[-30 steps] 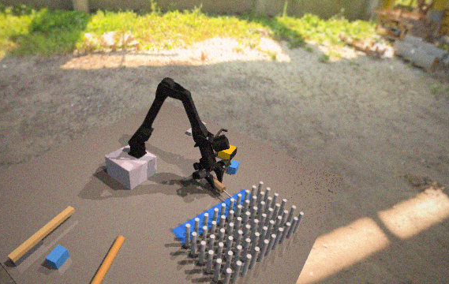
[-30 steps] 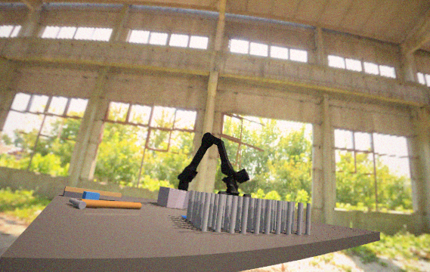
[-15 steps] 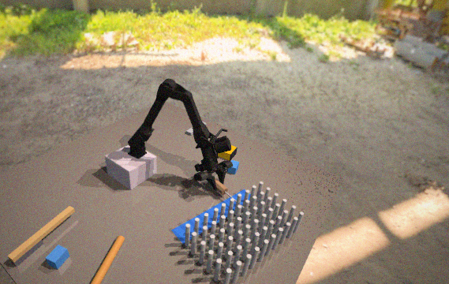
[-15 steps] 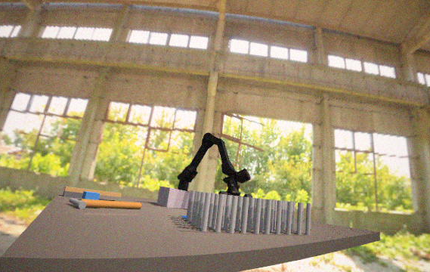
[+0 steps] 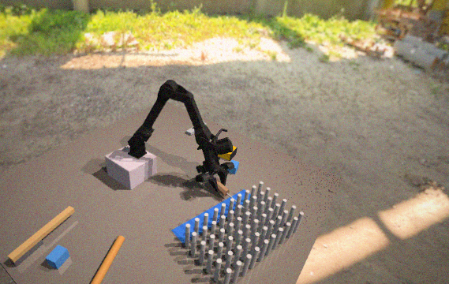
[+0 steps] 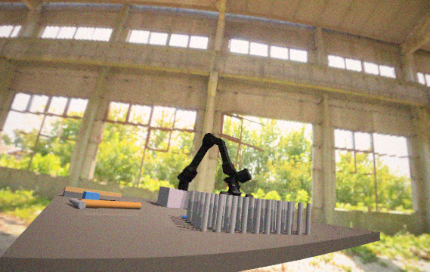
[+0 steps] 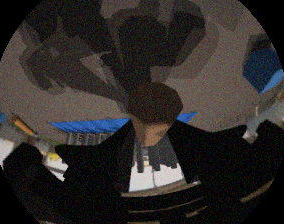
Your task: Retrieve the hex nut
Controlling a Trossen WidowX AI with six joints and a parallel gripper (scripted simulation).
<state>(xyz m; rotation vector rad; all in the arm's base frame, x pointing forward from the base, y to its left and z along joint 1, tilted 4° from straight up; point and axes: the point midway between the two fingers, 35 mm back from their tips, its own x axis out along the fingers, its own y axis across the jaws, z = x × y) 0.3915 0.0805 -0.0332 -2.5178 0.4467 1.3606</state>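
Right now my gripper tip is 11 cm to the left of the blue taped strip, 4 cm short of it and 3 cm above it. Also, from my gripper tip: yellow block: 30 cm to the left, 11 cm behind, 1 cm below.
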